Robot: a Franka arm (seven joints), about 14 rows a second.
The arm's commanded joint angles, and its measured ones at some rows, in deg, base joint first. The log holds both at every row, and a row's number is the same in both.
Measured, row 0:
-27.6, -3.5, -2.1, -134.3, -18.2, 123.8, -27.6
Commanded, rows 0 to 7:
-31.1, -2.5, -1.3, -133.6, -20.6, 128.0, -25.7
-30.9, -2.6, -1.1, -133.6, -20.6, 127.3, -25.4
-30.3, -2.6, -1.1, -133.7, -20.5, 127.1, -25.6
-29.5, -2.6, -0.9, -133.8, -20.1, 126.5, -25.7
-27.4, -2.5, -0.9, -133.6, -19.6, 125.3, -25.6
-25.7, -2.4, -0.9, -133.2, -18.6, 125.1, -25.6
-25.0, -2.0, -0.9, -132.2, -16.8, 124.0, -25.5
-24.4, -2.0, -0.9, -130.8, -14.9, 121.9, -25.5
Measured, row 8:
-26.0, -2.6, -0.8, -133.6, -17.7, 125.6, -25.9
